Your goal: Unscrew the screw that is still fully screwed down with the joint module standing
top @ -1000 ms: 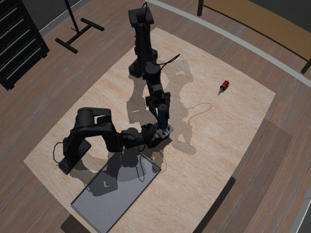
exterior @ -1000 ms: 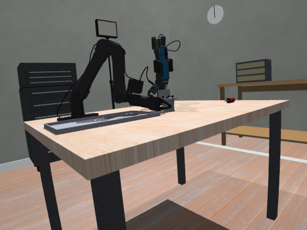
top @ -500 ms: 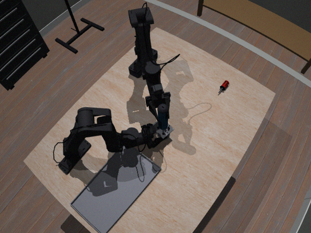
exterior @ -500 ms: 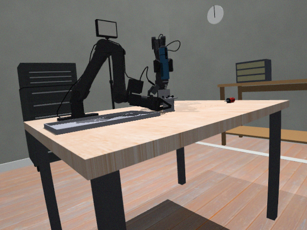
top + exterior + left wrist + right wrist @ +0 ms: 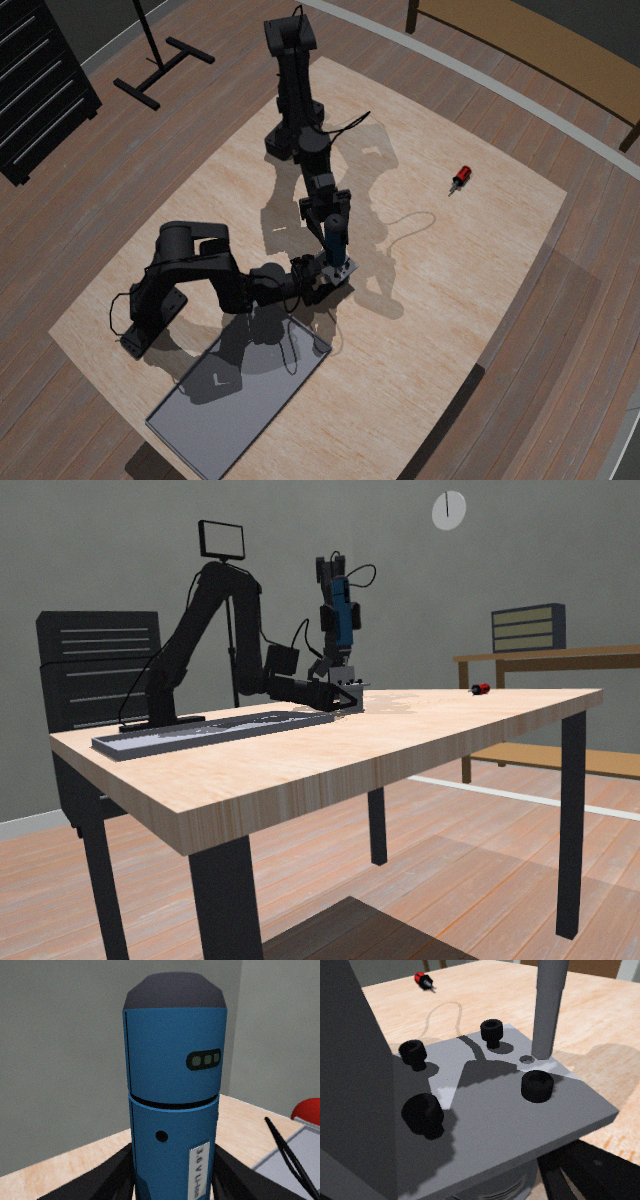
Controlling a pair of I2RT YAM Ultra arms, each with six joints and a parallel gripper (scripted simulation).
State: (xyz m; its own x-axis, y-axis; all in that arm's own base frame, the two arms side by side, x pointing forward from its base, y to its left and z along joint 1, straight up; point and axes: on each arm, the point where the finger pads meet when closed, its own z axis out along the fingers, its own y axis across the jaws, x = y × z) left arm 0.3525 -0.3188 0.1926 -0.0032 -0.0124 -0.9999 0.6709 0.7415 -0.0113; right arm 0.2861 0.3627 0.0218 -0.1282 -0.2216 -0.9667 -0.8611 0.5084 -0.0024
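Right now the grey bracket is 5 cm above my right hand. From my right hand the other things lie so: shallow grey tray: 5 cm behind, 35 cm to the right, 2 cm below; small red-handled screwdriver: 15 cm ahead, 41 cm to the left, 1 cm below.
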